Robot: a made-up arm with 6 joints.
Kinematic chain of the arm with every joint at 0, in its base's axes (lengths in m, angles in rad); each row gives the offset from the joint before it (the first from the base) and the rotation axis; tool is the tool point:
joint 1: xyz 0 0 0.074 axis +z
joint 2: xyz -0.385 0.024 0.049 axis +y
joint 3: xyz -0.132 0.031 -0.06 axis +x
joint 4: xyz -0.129 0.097 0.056 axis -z
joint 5: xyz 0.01 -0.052 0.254 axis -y
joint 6: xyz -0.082 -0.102 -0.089 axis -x
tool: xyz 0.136 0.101 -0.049
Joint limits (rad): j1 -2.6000..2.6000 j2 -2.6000..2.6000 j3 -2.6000..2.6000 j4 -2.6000..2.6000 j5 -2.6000..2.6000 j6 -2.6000..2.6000
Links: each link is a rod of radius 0.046 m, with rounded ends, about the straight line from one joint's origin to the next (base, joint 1, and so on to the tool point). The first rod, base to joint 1, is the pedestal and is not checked.
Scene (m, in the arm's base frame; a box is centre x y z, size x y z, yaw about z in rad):
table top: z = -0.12
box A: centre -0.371 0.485 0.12 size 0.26 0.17 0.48 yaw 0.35
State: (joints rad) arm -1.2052 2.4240 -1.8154 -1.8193 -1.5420 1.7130
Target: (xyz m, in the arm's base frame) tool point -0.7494 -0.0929 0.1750
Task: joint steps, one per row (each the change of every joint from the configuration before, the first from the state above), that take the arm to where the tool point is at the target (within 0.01 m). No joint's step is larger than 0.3 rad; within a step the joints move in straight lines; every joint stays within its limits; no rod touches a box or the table.
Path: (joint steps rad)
1: 0.1859 0.0587 -0.2615 -0.2602 -0.2710 -0.2678
2: 0.1859 0.0586 -0.2616 -0.2603 -0.2711 -0.2678
3: 0.1859 0.0587 -0.2615 -0.2602 -0.2710 -0.2678
4: 0.2268 -0.2121 0.0464 0.0509 0.1889 0.2668
5: 0.2268 -0.2121 0.0465 0.0510 0.1888 0.2668
6: 0.2269 -0.2121 0.0464 0.0509 0.1889 0.2669
7: 0.2268 -0.2121 0.0465 0.0510 0.1889 0.2668

